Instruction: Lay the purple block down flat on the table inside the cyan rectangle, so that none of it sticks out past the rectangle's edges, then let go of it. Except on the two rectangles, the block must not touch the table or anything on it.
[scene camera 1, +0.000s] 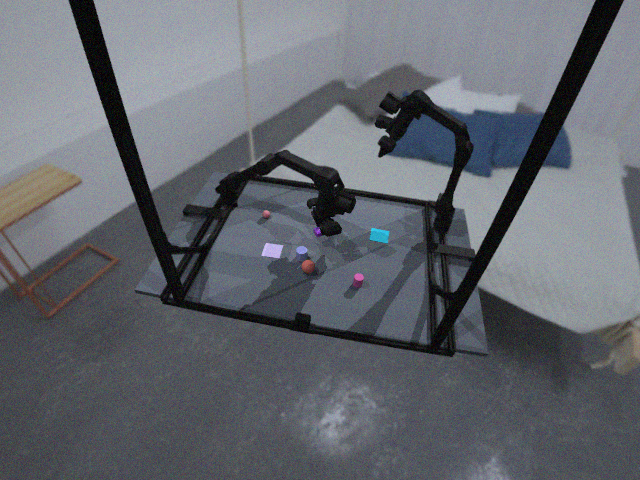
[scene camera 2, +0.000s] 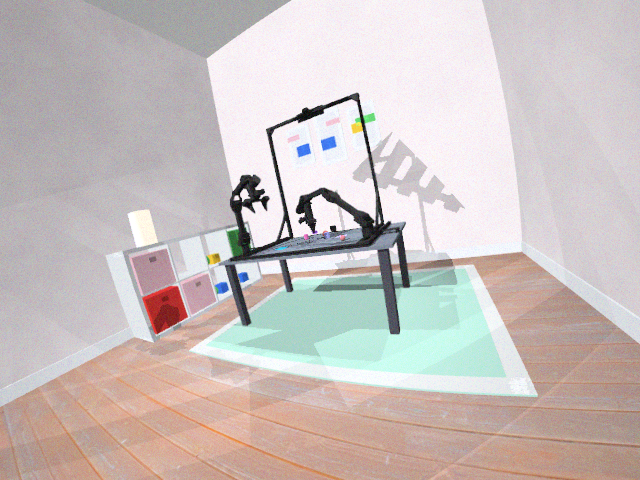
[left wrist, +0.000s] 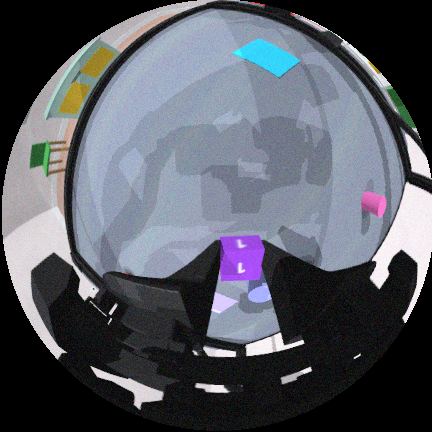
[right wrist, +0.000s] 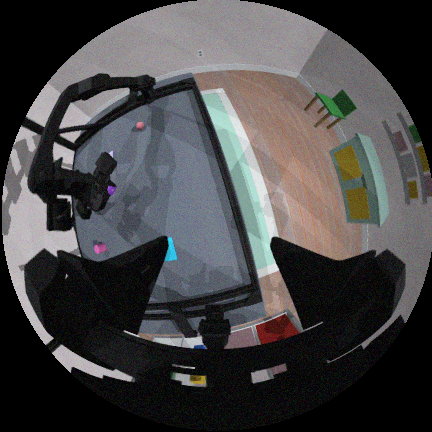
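Where they show: left gripper, fingertip midpoint: (scene camera 1: 321, 231) (scene camera 2: 313, 233) (left wrist: 239, 244) (right wrist: 112, 189); right gripper, fingertip midpoint: (scene camera 1: 382, 151) (scene camera 2: 261, 212) (right wrist: 220, 241); left arm's base, link origin: (scene camera 1: 228, 200) (scene camera 2: 369, 235) (left wrist: 109, 293) (right wrist: 149, 95); right arm's base, link origin: (scene camera 1: 441, 227) (scene camera 2: 246, 252) (right wrist: 214, 311).
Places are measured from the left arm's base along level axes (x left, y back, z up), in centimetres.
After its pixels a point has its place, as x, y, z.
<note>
The purple block (scene camera 1: 317, 231) @[-36.3, -27.8, 5.8] (left wrist: 241, 258) @[-35.7, -29.5, 5.8] (right wrist: 111, 190) @[-35.7, -30.3, 5.2] is between the fingertips of my left gripper (left wrist: 239, 244) @[-35.6, -29.7, 4.4], which is shut on it and holds it above the table. White marks show on two of its faces in the left wrist view. The cyan rectangle (scene camera 1: 379, 235) @[-38.9, -54.6, -1.8] (scene camera 2: 281, 248) @[-38.8, -54.9, -1.9] (left wrist: 267, 57) @[-38.7, -53.5, -1.8] (right wrist: 171, 250) @[-37.1, -56.6, -1.8] lies on the table, to the right of the block in scene camera 1. The lilac rectangle (scene camera 1: 272, 250) @[-33.6, -10.5, -1.8] (left wrist: 223, 303) @[-35.6, -10.4, -1.8] lies to the left of the block there. My right gripper (right wrist: 220, 241) @[-20.8, -60.6, 26.3] is open and empty, raised high at the right of scene camera 1.
A blue-violet cylinder (scene camera 1: 301, 253) @[-42.1, -19.4, 2.2] (left wrist: 259, 293) @[-40.0, -20.3, 2.2] stands near an orange-red ball (scene camera 1: 308, 266) @[-49.1, -19.7, 2.5]. A pink cylinder (scene camera 1: 358, 280) @[-60.4, -34.3, 2.0] (left wrist: 374, 204) @[-57.5, -34.9, 1.3] (right wrist: 100, 248) @[-57.9, -36.1, 1.2] stands at the front right in scene camera 1. A salmon ball (scene camera 1: 266, 213) @[-14.8, -13.3, 1.1] (right wrist: 140, 125) @[-13.8, -14.9, 0.6] lies at the back left. A black frame surrounds the table.
</note>
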